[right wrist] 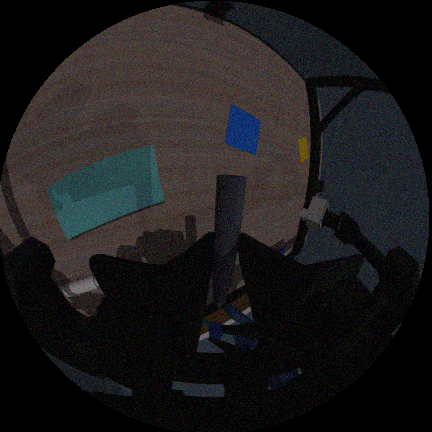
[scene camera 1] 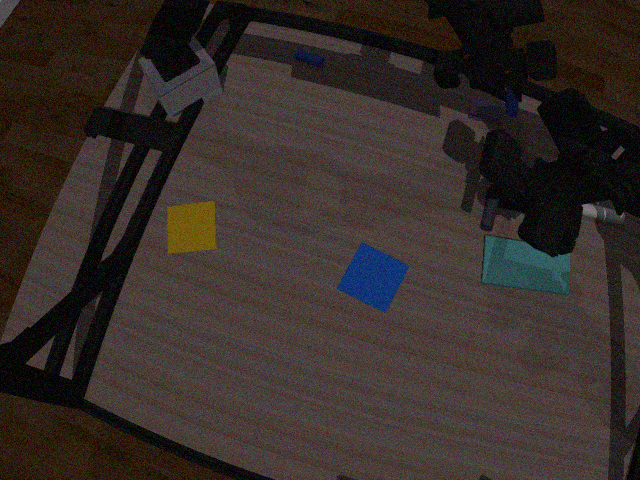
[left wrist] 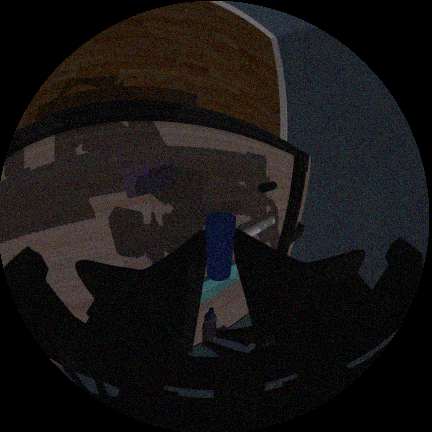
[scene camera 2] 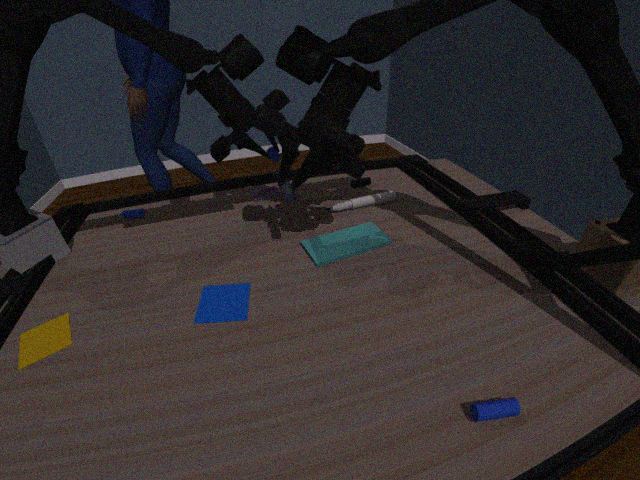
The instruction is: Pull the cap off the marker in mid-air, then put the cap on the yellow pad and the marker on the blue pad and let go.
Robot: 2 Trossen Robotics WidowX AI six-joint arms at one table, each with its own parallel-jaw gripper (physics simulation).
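Places are measured from the left arm's base along level axes (x ahead, y left, z up), in metres.
Where they show: left gripper, fingertip midpoint: (right wrist: 211,332) (scene camera 1: 514,100) (left wrist: 219,234) (scene camera 2: 274,155); right gripper, fingertip midpoint: (right wrist: 225,237) (scene camera 1: 491,198) (left wrist: 206,336) (scene camera 2: 284,188); left arm's base, link origin: (right wrist: 324,217) (scene camera 1: 175,60) (scene camera 2: 16,224); right arm's base, link origin: (scene camera 2: 633,234).
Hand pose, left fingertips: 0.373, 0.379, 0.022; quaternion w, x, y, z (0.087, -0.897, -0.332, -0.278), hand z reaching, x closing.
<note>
Things, the pixels of their top centre, and the offset from my left fingertips, as dx, dy, dz.
- blue cap, top centre: (left wrist: 227,255) (scene camera 1: 513,98) (right wrist: 218,336) (scene camera 2: 272,149) +0.002, -0.008, +0.014
- dark grey marker, top centre: (right wrist: 230,271) (scene camera 1: 498,180) (left wrist: 212,336) (scene camera 2: 282,176) +0.087, -0.127, +0.014
- yellow pad, top centre: (scene camera 1: 191,227) (scene camera 2: 45,339) (right wrist: 303,148) -0.141, -0.489, -0.109
- blue pad, top centre: (scene camera 1: 373,277) (scene camera 2: 223,302) (right wrist: 244,129) +0.071, -0.314, -0.109
- teal slab, top centre: (right wrist: 100,192) (scene camera 1: 528,265) (scene camera 2: 346,240) (left wrist: 216,284) +0.197, -0.113, -0.102
- white marker, top centre: (scene camera 1: 584,205) (right wrist: 83,289) (left wrist: 254,232) (scene camera 2: 361,197) +0.185, +0.034, -0.088
My left gripper (scene camera 1: 511,88) (left wrist: 219,234) is shut on the blue cap (scene camera 2: 272,152) (left wrist: 220,260), above the table. My right gripper (scene camera 1: 492,193) (right wrist: 225,237) is shut on the dark grey marker (scene camera 1: 489,214) (scene camera 2: 287,192) (right wrist: 230,200), which stands nearly upright in the air. The marker's narrow tip shows below the cap in the left wrist view, with a gap between them. The yellow pad (scene camera 1: 191,227) (scene camera 2: 45,341) (right wrist: 303,150) and the blue pad (scene camera 1: 373,277) (scene camera 2: 223,303) (right wrist: 243,130) lie flat, nothing on them. The arms partly hide the fingers.
A teal slab (scene camera 1: 524,279) (scene camera 2: 346,242) (right wrist: 100,175) and a white marker (scene camera 1: 602,212) (scene camera 2: 361,201) lie near the grippers. Blue cylinders (scene camera 1: 309,57) (scene camera 2: 495,409) lie near table edges. A dark frame (scene camera 1: 139,217) borders the table. A person (scene camera 2: 149,93) stands behind.
</note>
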